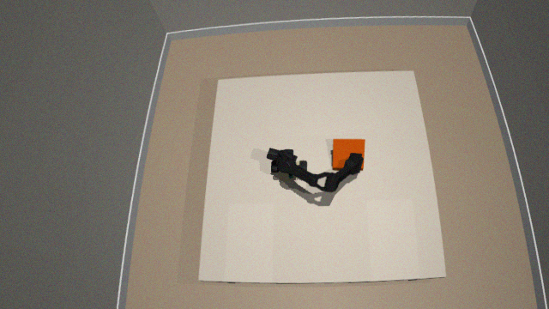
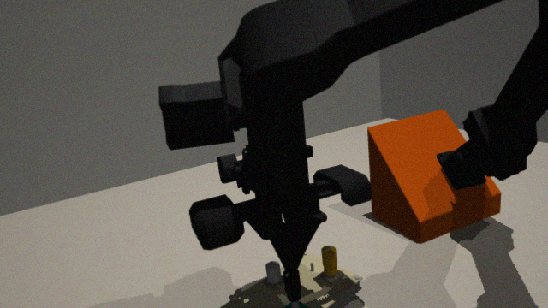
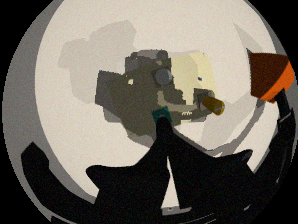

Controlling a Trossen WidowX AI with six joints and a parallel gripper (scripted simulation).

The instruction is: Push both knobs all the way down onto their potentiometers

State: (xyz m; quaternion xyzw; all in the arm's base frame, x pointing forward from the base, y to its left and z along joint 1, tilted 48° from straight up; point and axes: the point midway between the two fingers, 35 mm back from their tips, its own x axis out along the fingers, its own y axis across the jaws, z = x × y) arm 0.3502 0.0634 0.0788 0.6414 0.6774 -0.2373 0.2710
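Right now the black knob is 1 cm below my gripper tip. From my gripper tip the other things lie so: yellow knob 6 cm behind, 3 cm to the right, 2 cm below.
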